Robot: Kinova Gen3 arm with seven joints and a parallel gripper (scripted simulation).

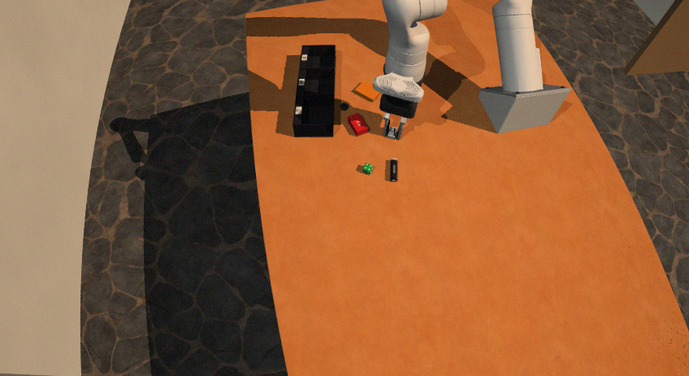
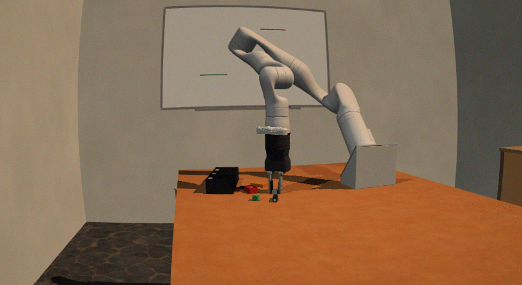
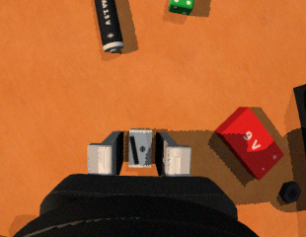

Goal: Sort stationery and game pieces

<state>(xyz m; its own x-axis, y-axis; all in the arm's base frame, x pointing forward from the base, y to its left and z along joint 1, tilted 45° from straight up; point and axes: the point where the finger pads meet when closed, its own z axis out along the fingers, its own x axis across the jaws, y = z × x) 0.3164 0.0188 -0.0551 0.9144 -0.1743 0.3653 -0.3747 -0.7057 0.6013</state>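
Now: the grey-and-white piece 10 mm below my hand. The rest, counted from my hand: green die 90 mm to the left, 60 mm ahead, 10 mm below; black cylinder 90 mm to the left, 10 mm below, 10 mm ahead; red 9V battery 80 mm ahead, 40 mm to the right, 10 mm below.
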